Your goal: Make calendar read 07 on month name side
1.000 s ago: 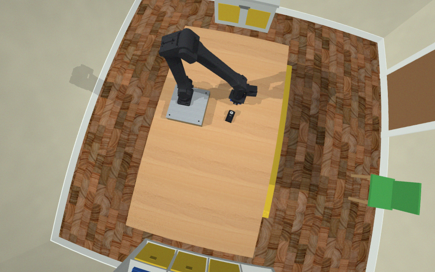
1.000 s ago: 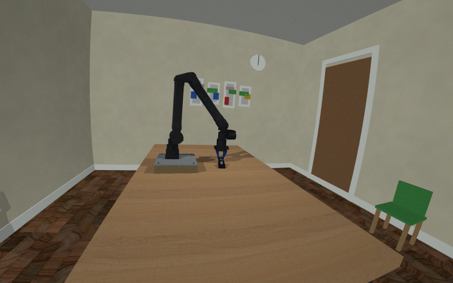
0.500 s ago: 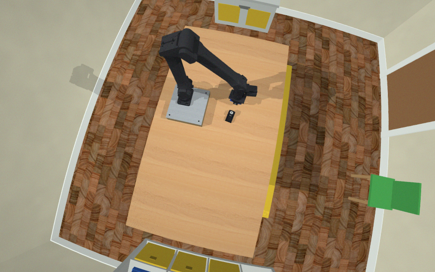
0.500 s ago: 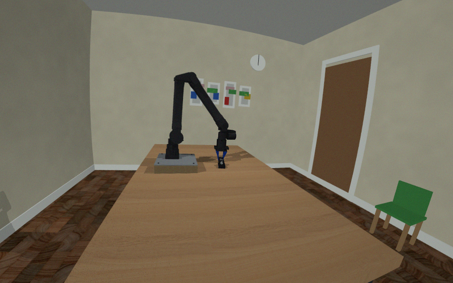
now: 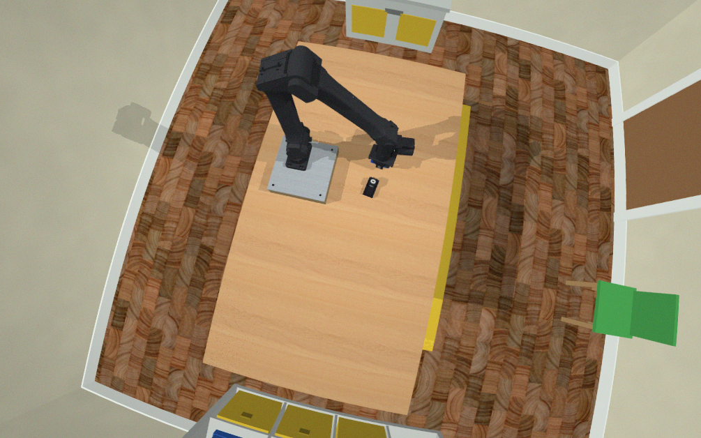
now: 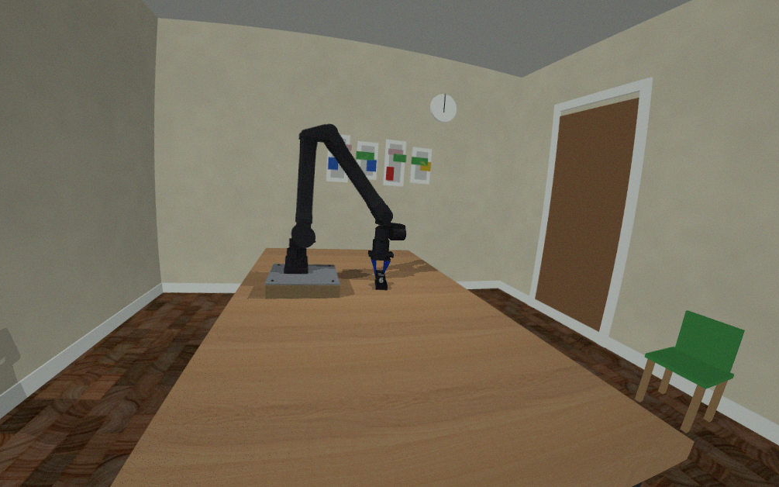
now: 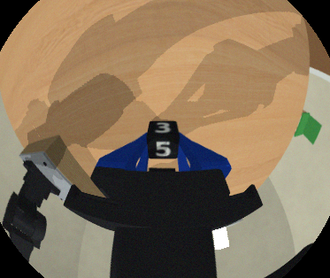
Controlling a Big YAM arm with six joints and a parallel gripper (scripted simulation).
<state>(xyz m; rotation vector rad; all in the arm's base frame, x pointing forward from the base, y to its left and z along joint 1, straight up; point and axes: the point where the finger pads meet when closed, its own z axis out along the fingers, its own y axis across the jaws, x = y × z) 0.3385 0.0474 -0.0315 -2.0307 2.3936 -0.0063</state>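
Now: the black cube 20 mm behind my hand, 90 mm to the right of it and 10 mm above it. The rest, counted from my hand: black tray: 20 mm behind, 110 mm to the right, 10 mm below.
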